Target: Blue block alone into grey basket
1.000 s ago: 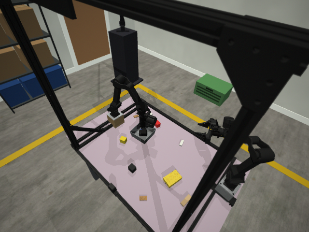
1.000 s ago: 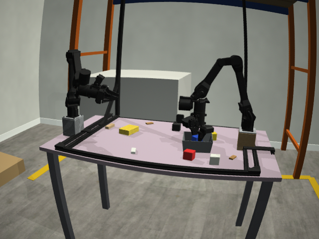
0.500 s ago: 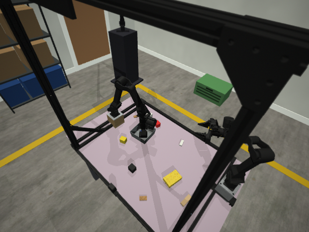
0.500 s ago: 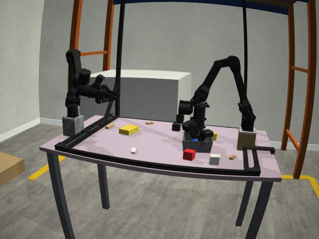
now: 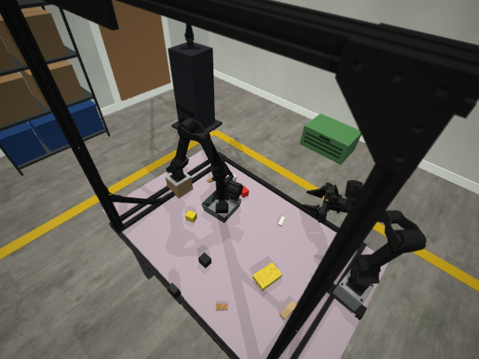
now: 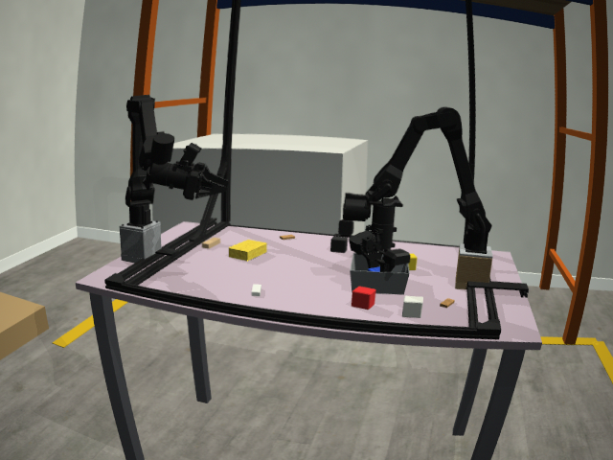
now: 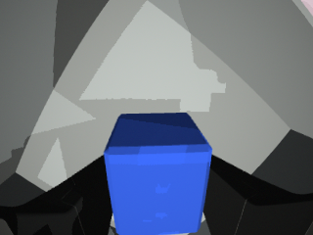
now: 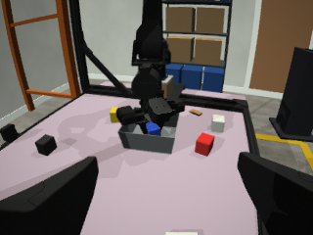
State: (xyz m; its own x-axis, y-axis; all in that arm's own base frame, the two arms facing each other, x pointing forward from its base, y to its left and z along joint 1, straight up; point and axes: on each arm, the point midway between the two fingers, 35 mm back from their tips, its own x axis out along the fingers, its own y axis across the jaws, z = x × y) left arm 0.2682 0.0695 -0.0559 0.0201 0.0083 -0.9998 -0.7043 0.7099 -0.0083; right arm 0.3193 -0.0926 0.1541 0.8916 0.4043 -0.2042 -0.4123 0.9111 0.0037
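Now: left hand 20 mm above the blue block. Also, from my left hand: yellow block 150 mm behind, 80 mm to the left, 20 mm below; then grey basket 30 mm below; then red block 150 mm ahead, 30 mm to the right, 20 mm below.
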